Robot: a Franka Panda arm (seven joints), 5 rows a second.
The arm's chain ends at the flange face. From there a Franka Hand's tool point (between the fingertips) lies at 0.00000 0.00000 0.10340 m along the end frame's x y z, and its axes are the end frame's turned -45 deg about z.
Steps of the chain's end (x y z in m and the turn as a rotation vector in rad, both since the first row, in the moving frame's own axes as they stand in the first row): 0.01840, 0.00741, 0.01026, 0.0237, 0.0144, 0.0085; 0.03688, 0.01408, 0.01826, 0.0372, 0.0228, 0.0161; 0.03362, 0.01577, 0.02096, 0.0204, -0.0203, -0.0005
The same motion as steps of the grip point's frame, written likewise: 0.01056, 0.01758, 0.01022, 0.0066, 0.0269, 0.0085; 0.02052, 0.03502, 0.01816, 0.0102, 0.0424, 0.0161; 0.01263, 0.03195, 0.02092, 0.0288, 0.0001, -0.0005
